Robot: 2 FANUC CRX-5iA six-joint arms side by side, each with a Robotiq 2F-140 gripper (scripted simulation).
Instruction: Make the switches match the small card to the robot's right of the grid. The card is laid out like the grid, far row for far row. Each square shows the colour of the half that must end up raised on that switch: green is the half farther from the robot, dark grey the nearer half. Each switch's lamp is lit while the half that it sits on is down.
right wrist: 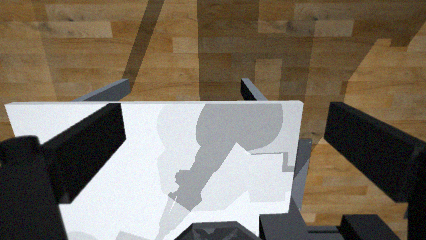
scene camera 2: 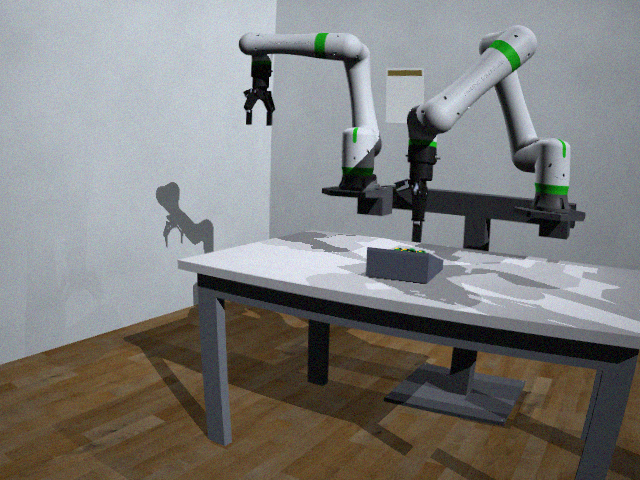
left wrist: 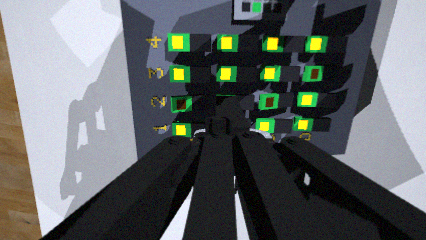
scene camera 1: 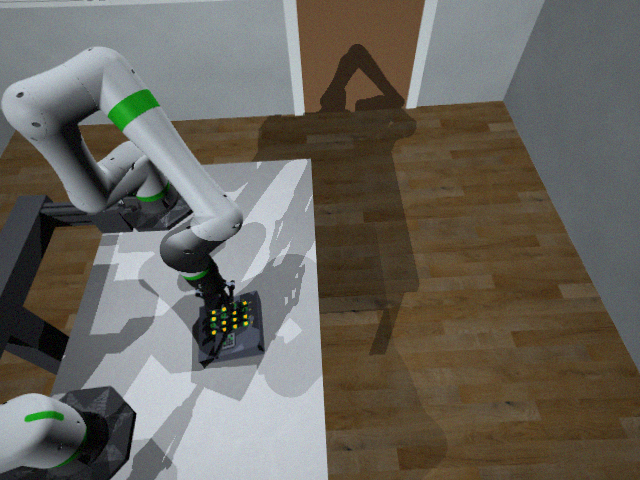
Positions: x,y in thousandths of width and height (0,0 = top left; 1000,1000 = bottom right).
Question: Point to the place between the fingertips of the right gripper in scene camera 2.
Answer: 405,261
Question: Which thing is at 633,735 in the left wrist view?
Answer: The left gripper.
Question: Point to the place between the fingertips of the right gripper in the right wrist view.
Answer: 529,506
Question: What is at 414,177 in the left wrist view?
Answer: A switch A4.
